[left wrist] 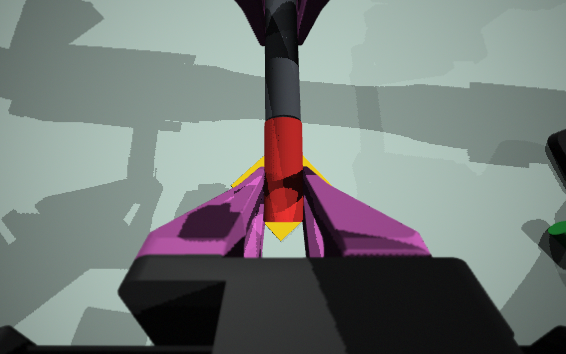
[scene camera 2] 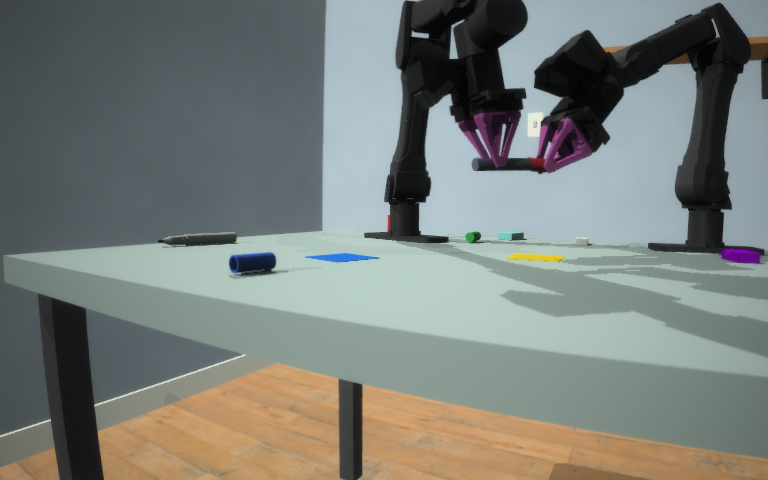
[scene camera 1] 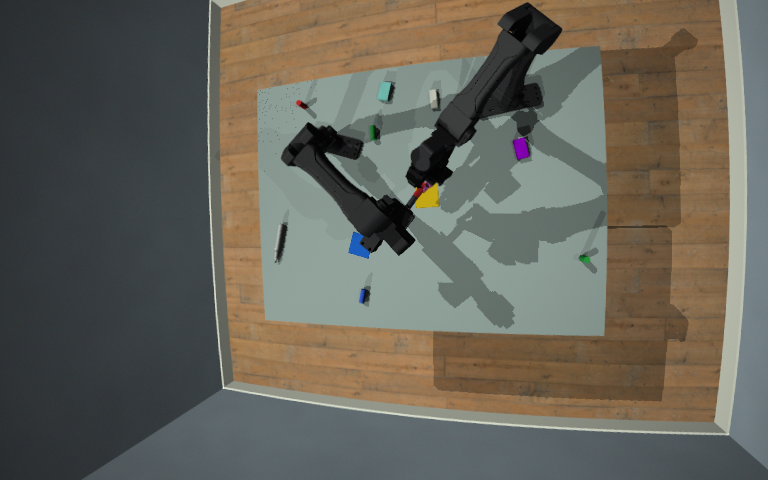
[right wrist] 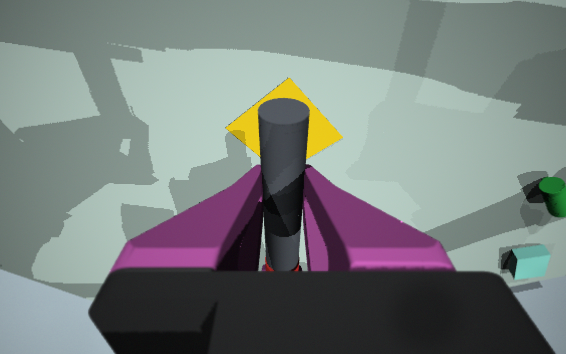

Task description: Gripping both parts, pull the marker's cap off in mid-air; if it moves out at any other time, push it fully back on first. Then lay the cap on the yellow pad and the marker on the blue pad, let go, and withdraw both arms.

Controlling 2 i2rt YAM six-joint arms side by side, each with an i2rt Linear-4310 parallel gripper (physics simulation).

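Frame: origin at the left arm's base, x down, y ahead, z right, level; centimetres.
Seen in the pictures: left gripper, fingertip midpoint: (left wrist: 283, 176) (scene camera 2: 541, 170) (scene camera 1: 421, 189) (right wrist: 282, 267); right gripper, fingertip midpoint: (left wrist: 281, 37) (scene camera 2: 496, 168) (scene camera 1: 405, 211) (right wrist: 283, 176); left arm's base at its link origin: (scene camera 2: 704, 251) (scene camera 1: 507, 101); right arm's base at its link origin: (scene camera 2: 404, 239) (scene camera 1: 334, 143).
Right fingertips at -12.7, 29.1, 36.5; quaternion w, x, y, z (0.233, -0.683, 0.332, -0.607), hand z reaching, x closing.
Note:
Offsets run from my right fingertips to a thing's top centre, as dx, dy, dz.
The marker's dark grey barrel {-1.8, -2.2, -2.4} (scene camera 2: 518, 164) (left wrist: 282, 95) (right wrist: 284, 145) and its red cap {-1.9, -5.4, -5.8} (scene camera 2: 537, 164) (left wrist: 283, 150) are joined in line, roughly level, high above the table. No gap or tip shows between them. My left gripper (scene camera 2: 547, 168) (left wrist: 283, 176) is shut on the red cap. My right gripper (scene camera 2: 500, 164) (right wrist: 283, 176) is shut on the barrel. The yellow pad {+12.7, -4.6, -5.6} (scene camera 1: 428, 199) (scene camera 2: 535, 257) (right wrist: 322, 135) lies on the table below; the blue pad {+12.7, +7.7, +20.0} (scene camera 1: 356, 243) (scene camera 2: 342, 258) lies farther left, partly hidden by the right arm in scene camera 1.
A loose grey marker {+10.8, +1.8, +51.9} (scene camera 1: 280, 242) (scene camera 2: 201, 238) lies at the left, a blue cap {+10.7, +25.2, +22.2} (scene camera 1: 362, 295) (scene camera 2: 253, 263) nearer the front. Teal {+11.2, -42.3, +1.7} (scene camera 1: 385, 91), white {+11.5, -35.3, -13.8} (scene camera 1: 434, 99) and purple {+11.2, -13.3, -37.4} (scene camera 1: 521, 148) blocks, green pieces {+10.7, -29.2, +8.2} (scene camera 1: 372, 133) {+7.9, +23.3, -50.0} (scene camera 1: 584, 258) and a red piece {+7.9, -45.8, +32.1} (scene camera 1: 301, 104) stand around.

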